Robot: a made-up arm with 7 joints.
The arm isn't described. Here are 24 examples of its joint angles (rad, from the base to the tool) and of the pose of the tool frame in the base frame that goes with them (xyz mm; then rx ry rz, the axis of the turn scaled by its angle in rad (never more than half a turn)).
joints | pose
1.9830 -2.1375 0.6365 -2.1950 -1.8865 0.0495 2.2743 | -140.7 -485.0 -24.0 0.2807 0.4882 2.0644
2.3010 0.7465 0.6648 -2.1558 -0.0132 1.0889 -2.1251 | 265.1 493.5 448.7 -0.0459 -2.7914 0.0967
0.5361 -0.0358 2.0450 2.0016 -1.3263 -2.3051 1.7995 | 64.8 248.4 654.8 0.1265 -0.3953 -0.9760
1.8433 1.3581 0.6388 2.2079 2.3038 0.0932 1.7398 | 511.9 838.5 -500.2 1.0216 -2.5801 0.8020
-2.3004 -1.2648 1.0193 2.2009 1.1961 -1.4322 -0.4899 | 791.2 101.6 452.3 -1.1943 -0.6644 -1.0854
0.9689 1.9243 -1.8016 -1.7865 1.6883 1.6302 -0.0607 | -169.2 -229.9 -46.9 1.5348 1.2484 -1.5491
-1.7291 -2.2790 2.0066 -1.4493 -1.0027 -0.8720 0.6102 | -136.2 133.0 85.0 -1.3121 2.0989 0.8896
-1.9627 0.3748 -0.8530 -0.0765 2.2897 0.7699 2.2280 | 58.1 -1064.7 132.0 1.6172 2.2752 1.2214
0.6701 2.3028 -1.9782 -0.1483 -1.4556 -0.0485 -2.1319 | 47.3 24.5 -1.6 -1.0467 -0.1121 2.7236
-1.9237 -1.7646 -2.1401 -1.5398 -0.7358 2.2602 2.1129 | -65.5 683.8 432.3 0.3325 -1.8325 -1.1021
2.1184 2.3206 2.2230 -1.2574 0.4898 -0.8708 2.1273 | 623.6 259.9 29.1 -1.2346 -1.6367 -1.7256
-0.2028 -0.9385 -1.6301 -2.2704 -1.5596 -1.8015 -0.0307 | 147.6 -311.7 637.0 0.2240 -0.8775 0.2040
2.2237 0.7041 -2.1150 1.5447 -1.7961 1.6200 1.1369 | -731.5 336.9 738.0 0.6033 -0.0228 0.9891
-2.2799 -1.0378 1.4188 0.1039 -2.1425 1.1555 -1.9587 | 454.6 -355.4 116.3 -2.0081 -0.5615 -0.6189
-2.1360 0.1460 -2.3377 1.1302 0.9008 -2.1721 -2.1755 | -1197.4 -91.5 75.8 0.5413 -0.0477 1.8227
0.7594 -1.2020 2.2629 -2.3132 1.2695 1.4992 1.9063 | 616.8 -112.9 603.3 0.5799 1.3275 -2.4146
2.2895 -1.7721 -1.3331 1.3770 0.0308 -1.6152 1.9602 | 319.0 -570.2 -79.2 2.9067 0.8879 0.2695
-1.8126 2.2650 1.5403 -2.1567 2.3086 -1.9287 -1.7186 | -921.9 -14.4 -104.0 0.5454 -1.1844 2.4725
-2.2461 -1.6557 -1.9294 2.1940 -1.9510 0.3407 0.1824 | -266.9 371.1 679.5 0.8156 -0.3233 -0.6572
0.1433 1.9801 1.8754 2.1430 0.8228 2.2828 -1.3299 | 194.0 316.1 244.6 0.0275 0.1197 1.4647
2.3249 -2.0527 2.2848 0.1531 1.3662 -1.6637 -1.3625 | -487.0 -795.8 243.9 -1.6269 1.5932 1.7215
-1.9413 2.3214 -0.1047 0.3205 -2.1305 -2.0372 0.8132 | -183.9 -694.8 -305.1 2.2076 -0.8001 -0.0910
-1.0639 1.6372 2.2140 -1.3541 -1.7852 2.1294 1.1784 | -380.0 -818.5 736.5 0.1270 -0.0021 2.0771
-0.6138 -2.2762 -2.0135 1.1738 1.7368 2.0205 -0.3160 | -158.6 570.5 425.8 -1.0989 -0.8063 -0.2574
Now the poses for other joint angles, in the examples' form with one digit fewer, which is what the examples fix.
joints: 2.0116 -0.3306 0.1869 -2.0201 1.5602 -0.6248 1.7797
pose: -343 -281 -538 -2.599 -0.638 0.016
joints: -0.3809 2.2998 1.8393 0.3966 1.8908 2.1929 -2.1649
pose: 540 -107 -440 -0.159 0.334 -0.390
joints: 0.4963 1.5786 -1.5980 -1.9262 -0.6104 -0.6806 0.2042
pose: 88 -108 80 -0.970 1.397 -2.102
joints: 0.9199 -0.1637 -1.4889 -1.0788 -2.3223 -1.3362 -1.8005
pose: 965 -168 355 -2.480 0.092 0.816
